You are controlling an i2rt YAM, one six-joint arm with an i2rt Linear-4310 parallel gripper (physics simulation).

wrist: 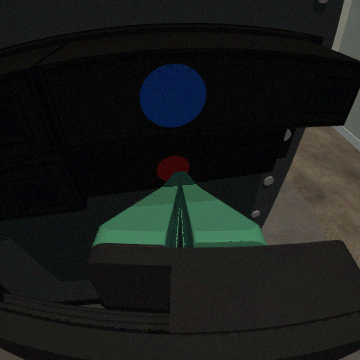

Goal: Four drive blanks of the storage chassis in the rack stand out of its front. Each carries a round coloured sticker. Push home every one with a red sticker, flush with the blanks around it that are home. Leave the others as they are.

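A dark drive blank with a blue sticker (173, 95) stands out of the chassis front in the upper middle, and its right end juts over the rack's edge in the view. Below it is a dark blank with a red sticker (170, 167), which sits farther back than the blue one. My gripper (179, 179) is shut and empty. Its green fingertips are at the lower right edge of the red sticker and cover a small part of it. Whether they touch the blank I cannot tell. How far the red blank stands out is hard to see in the dark.
More dark blanks (30, 187) lie at the left, next to the two stickered ones. The rack's right post with round screws (269, 180) stands at the right. Brown floor (325, 185) and a pale wall (352, 90) show beyond it. A dark panel lies below the blanks.
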